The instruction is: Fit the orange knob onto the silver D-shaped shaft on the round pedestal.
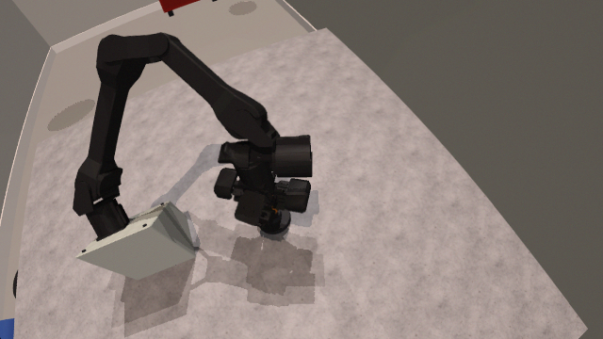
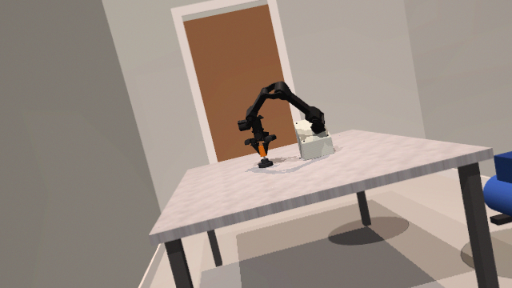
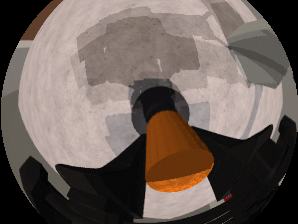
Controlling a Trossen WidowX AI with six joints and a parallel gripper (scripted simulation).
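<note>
Now: the orange knob 3 cm above my gripper tip. Also, from my gripper tip: black round pedestal 4 cm below.
</note>
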